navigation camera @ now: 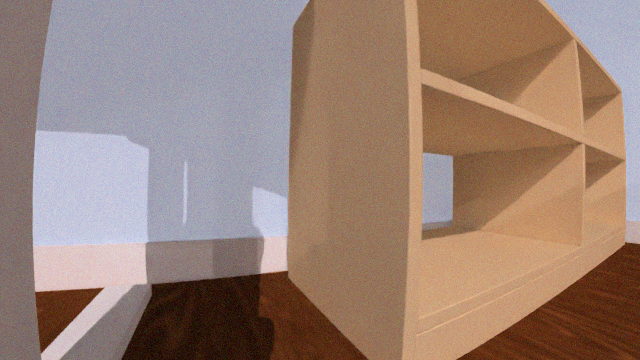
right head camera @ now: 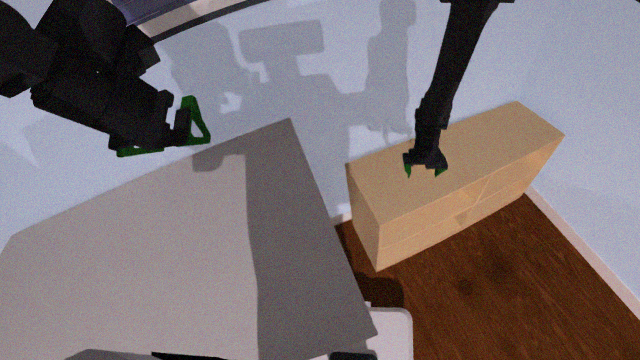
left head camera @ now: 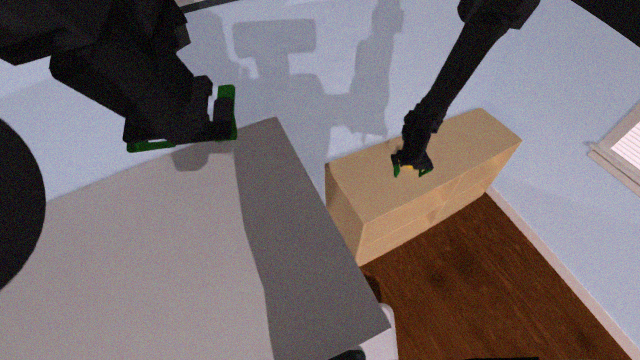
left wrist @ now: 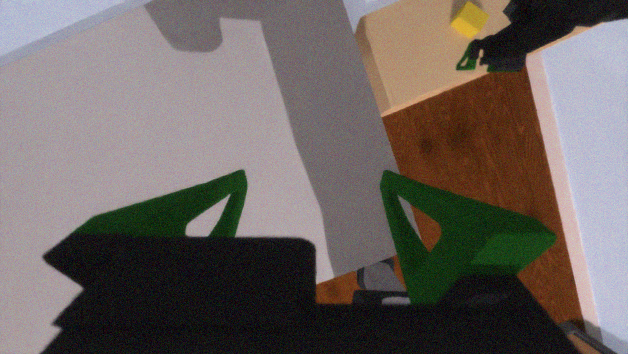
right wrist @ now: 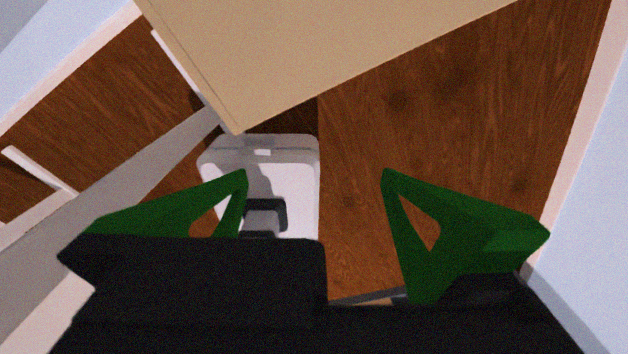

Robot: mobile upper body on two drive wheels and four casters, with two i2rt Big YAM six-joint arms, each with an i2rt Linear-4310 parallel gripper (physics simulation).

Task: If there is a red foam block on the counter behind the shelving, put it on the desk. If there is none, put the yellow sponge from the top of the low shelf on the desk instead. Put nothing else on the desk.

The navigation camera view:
low tan shelf: 535,124
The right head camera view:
left gripper: 185,143
right gripper: 421,176
low tan shelf: 493,157
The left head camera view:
left gripper: 204,138
right gripper: 407,176
low tan shelf: 374,212
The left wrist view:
left gripper: 313,177
right gripper: 472,68
low tan shelf: 408,58
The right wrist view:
right gripper: 314,176
low tan shelf: 250,68
